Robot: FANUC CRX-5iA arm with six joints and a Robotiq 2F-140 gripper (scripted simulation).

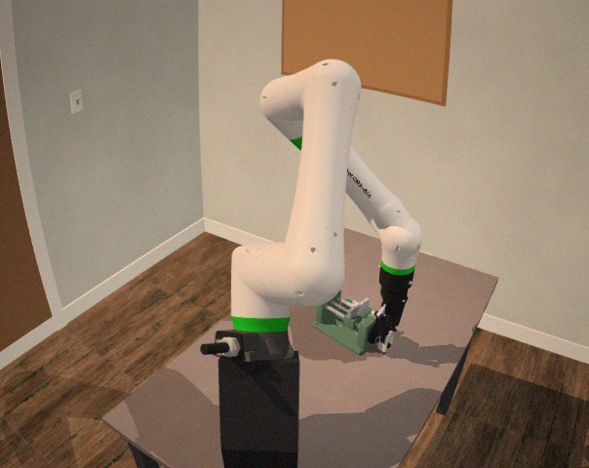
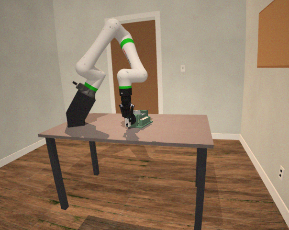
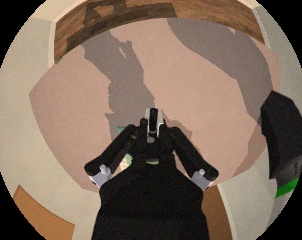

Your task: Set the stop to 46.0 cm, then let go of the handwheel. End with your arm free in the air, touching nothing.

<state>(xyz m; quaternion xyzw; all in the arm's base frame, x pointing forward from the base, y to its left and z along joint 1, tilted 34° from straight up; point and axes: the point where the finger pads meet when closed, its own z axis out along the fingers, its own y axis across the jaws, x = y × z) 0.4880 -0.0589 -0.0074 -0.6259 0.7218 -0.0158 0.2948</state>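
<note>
Now: the black handwheel 20 mm to the left of my hand and 10 mm below it. The rest, counted from my hand: green stop fixture (120 mm to the left, 30 mm above, 20 mm ahead).
</note>
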